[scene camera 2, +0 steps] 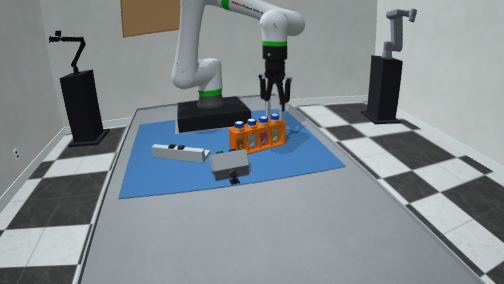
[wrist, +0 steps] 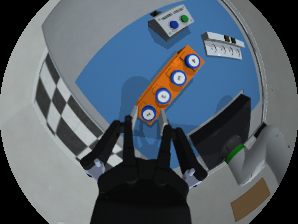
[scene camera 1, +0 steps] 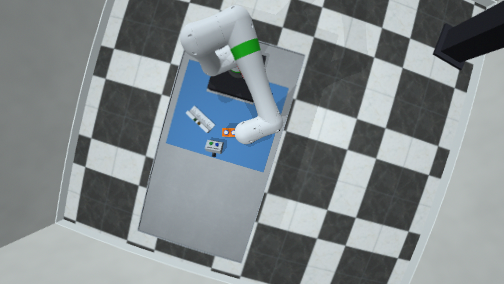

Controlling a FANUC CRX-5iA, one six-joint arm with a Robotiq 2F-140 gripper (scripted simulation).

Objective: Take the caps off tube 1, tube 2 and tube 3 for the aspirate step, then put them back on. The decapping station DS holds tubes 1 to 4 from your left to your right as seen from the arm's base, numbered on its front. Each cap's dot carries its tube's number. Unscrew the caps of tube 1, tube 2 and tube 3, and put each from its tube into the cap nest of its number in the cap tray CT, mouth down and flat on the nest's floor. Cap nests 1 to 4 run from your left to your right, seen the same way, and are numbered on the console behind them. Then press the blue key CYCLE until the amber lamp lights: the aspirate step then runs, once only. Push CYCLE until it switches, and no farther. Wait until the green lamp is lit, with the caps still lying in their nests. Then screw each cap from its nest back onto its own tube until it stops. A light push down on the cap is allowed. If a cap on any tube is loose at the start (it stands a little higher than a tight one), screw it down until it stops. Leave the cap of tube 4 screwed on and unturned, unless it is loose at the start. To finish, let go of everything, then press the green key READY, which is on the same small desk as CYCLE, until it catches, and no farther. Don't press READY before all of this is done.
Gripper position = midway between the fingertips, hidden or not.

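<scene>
Scene camera 2 has the gripper (scene camera 2: 274, 117) in it, along with a small grey key desk (scene camera 2: 234, 163). The wrist view gives you the gripper (wrist: 148, 112) as well, and the desk (wrist: 161, 23) is there too.
</scene>
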